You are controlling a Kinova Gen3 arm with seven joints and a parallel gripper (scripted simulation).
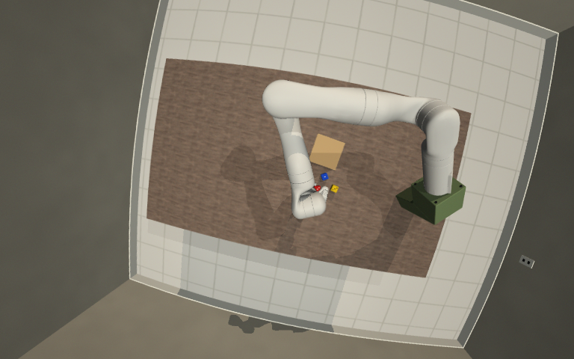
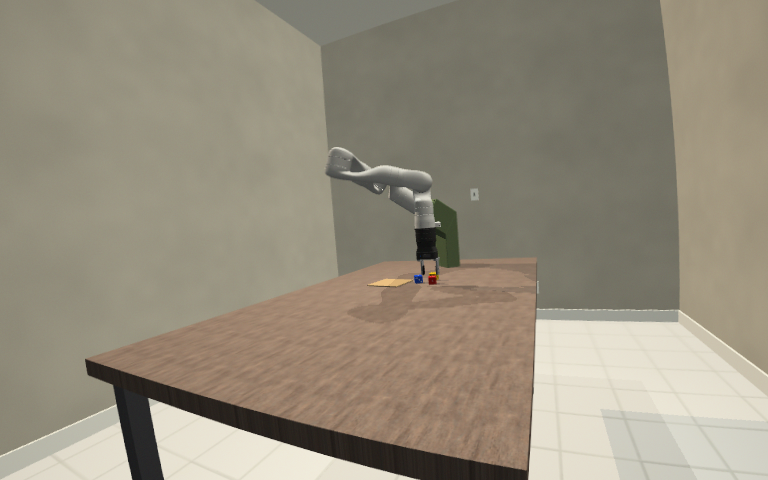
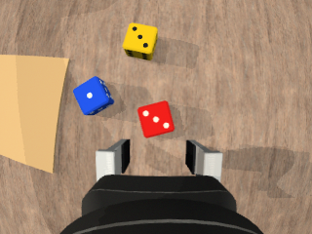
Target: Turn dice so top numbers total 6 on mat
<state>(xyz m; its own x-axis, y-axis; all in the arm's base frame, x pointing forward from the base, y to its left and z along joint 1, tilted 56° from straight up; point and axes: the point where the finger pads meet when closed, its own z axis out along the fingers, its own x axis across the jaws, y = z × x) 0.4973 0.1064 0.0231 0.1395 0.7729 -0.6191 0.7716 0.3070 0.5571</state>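
The red die lies 30 mm behind my hand and 40 mm below it. Round my hand: yellow die: 110 mm behind, 40 mm below; blue die: 60 mm behind, 60 mm to the right, 40 mm below; tan mat: 70 mm behind, 180 mm to the right, 60 mm below.
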